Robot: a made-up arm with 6 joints.
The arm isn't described. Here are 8 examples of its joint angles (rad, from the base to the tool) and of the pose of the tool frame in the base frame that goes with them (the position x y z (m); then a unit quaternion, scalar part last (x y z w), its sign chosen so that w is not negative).
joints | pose
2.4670 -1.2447 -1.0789 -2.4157 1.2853 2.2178 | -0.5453 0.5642 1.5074 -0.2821 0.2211 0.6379 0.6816
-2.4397 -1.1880 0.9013 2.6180 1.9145 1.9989 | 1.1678 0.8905 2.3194 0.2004 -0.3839 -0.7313 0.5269
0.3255 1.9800 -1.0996 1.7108 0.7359 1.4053 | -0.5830 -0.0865 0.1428 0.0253 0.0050 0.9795 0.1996
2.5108 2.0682 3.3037 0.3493 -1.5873 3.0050 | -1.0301 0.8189 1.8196 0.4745 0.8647 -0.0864 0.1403
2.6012 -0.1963 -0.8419 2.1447 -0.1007 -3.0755 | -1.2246 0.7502 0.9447 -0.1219 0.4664 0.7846 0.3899
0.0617 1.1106 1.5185 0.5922 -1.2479 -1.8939 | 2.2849 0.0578 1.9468 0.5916 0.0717 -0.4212 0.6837
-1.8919 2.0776 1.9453 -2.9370 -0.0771 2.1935 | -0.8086 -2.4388 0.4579 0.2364 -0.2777 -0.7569 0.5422
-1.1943 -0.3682 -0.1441 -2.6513 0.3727 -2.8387 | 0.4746 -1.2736 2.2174 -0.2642 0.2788 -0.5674 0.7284
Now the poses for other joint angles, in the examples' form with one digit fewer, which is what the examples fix.
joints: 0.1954 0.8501 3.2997 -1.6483 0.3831 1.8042
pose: -0.545 -0.168 2.246 0.239 -0.892 -0.100 0.371
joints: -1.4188 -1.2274 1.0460 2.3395 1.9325 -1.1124
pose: -0.152 1.691 2.101 -0.904 0.291 -0.168 0.265
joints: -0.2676 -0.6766 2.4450 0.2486 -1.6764 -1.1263
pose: -1.779 0.448 1.448 0.390 -0.658 0.199 0.613
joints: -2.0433 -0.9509 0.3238 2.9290 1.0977 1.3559
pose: 0.130 0.190 2.844 0.434 -0.668 -0.436 0.419
